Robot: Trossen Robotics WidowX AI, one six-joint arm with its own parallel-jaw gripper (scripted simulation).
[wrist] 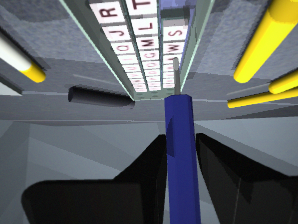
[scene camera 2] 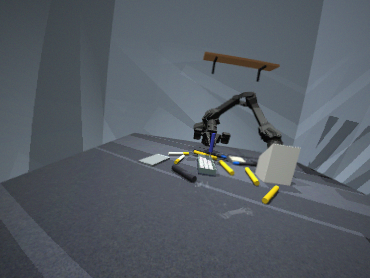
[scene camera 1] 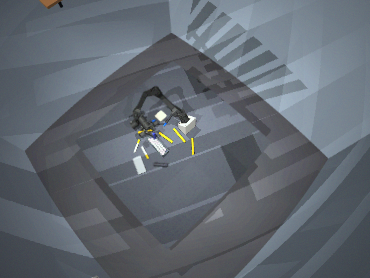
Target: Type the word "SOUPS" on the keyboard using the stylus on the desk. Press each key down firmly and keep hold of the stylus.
Note:
I see my gripper (wrist: 180, 140) and a dark cylinder (wrist: 76, 95).

